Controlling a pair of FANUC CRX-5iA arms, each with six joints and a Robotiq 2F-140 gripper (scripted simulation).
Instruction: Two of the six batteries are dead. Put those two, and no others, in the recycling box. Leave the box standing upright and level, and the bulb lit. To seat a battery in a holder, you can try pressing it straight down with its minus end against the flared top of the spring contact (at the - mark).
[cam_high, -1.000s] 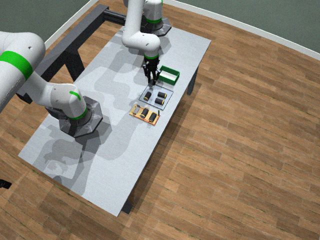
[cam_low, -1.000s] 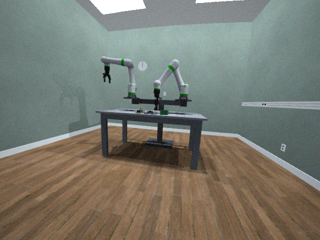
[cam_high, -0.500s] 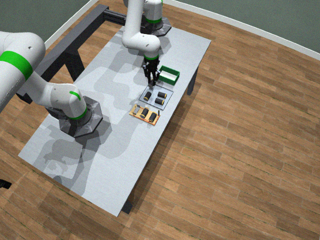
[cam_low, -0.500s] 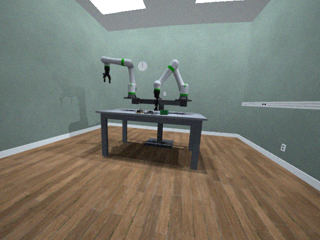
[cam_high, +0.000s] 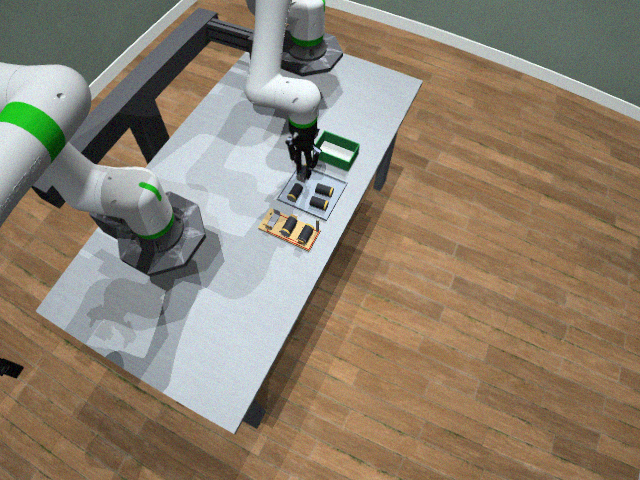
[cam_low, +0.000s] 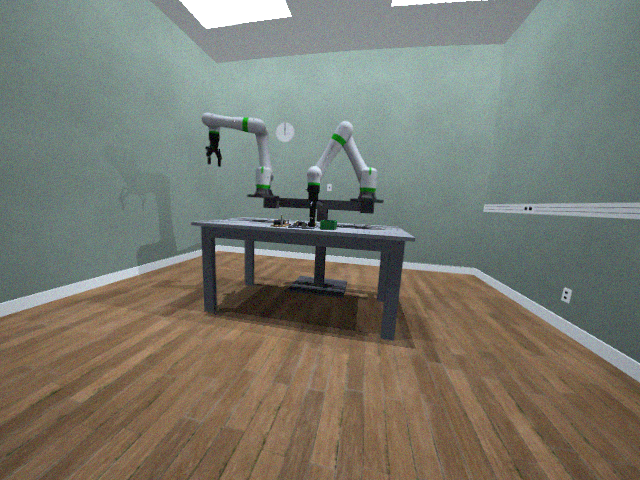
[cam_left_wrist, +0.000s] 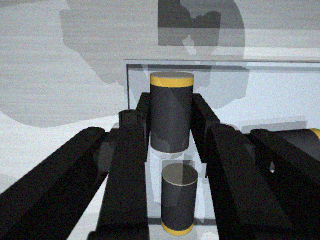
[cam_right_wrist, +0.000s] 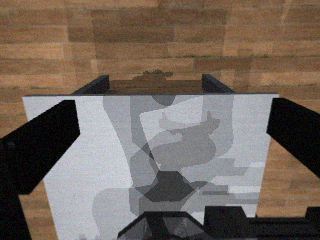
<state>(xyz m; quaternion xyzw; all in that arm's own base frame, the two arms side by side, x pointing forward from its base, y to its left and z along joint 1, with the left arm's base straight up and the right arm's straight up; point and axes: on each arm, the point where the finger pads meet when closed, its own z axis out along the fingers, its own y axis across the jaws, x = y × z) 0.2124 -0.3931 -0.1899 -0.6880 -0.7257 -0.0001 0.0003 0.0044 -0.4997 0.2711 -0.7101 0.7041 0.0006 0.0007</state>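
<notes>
My left gripper is now 6 cm short of the tray, 5 cm to the left of it and 4 cm above it. Round my left hand: green recycling box 14 cm to the left, 6 cm ahead, 3 cm below.
</notes>
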